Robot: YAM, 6 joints.
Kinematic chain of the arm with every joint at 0, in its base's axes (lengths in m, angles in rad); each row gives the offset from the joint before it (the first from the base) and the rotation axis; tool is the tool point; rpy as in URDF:
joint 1: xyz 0 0 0.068 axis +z
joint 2: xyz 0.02 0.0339 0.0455 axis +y
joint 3: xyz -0.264 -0.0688 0 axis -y
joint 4: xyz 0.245 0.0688 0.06 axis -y
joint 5: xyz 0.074 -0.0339 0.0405 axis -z
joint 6: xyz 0.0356 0 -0.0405 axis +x
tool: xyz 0 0 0 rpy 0 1.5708 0
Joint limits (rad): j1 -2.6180..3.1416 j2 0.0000..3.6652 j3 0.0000..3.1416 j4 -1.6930..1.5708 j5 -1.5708..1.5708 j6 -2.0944..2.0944
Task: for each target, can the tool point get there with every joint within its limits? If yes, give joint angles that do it. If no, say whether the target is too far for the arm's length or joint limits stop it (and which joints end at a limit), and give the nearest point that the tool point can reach.
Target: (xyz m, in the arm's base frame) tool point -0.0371 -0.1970 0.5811
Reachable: yes | joints -1.9212 1.3557 2.0674 -0.6639 -1.1723 -1.2265
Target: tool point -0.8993 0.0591 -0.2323
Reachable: no: too far | nearest point -0.6013 0.0395 -0.1151 | short by 0.321 m
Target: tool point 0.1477 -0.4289 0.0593
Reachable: yes | joints -1.1693 2.4015 1.5322 -0.3204 1.0967 0.3360
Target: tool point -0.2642 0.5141 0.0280
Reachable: yes | joints 2.1051 2.9460 2.1554 0.7314 1.3106 1.3785
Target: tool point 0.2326 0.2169 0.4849
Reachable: yes | joints 0.8063 1.7508 2.3228 -1.3212 0.5226 -1.3791
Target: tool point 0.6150 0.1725 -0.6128
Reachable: no: too far | nearest point 0.4306 0.1208 -0.3210 | short by 0.349 m
